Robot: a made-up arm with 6 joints. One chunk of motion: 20 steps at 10 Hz.
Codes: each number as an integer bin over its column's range. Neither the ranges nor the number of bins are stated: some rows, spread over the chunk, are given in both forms.
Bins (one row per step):
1: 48 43 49 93 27 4
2: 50 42 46 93 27 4
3: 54 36 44 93 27 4
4: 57 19 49 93 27 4
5: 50 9 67 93 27 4
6: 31 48 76 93 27 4
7: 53 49 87 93 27 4
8: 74 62 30 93 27 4
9: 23 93 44 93 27 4
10: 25 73 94 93 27 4
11: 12 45 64 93 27 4
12: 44 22 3 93 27 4
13: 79 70 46 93 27 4
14: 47 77 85 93 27 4
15: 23 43 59 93 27 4
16: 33 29 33 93 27 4
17: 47 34 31 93 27 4
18: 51 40 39 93 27 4
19: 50 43 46 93 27 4
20: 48 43 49 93 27 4
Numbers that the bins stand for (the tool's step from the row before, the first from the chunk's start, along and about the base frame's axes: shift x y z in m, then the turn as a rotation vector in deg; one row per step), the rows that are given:
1: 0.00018 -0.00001 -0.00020 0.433 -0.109 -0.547
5: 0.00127 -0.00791 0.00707 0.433 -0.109 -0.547
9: -0.01345 0.01161 -0.00222 0.433 -0.109 -0.547
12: -0.00200 -0.00489 -0.01879 0.433 -0.109 -0.547
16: -0.00800 -0.00326 -0.00667 0.433 -0.109 -0.547
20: 0.00018 -0.00001 -0.00020 0.433 -0.109 -0.547
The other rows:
2: 0.00127 -0.00024 -0.00141 0.433 -0.109 -0.547
3: 0.00345 -0.00164 -0.00222 0.433 -0.109 -0.547
4: 0.00509 -0.00559 -0.00020 0.433 -0.109 -0.547
6: -0.00909 0.00115 0.01071 0.433 -0.109 -0.547
7: 0.00291 0.00138 0.01515 0.433 -0.109 -0.547
8: 0.01436 0.00440 -0.00788 0.433 -0.109 -0.547
10: -0.01236 0.00696 0.01798 0.433 -0.109 -0.547
11: -0.01945 0.00045 0.00586 0.433 -0.109 -0.547
13: 0.01709 0.00626 -0.00141 0.433 -0.109 -0.547
14: -0.00036 0.00789 0.01434 0.433 -0.109 -0.547
15: -0.01345 -0.00001 0.00384 0.433 -0.109 -0.547
17: -0.00036 -0.00210 -0.00747 0.433 -0.109 -0.547
18: 0.00182 -0.00071 -0.00424 0.433 -0.109 -0.547
19: 0.00127 -0.00001 -0.00141 0.433 -0.109 -0.547

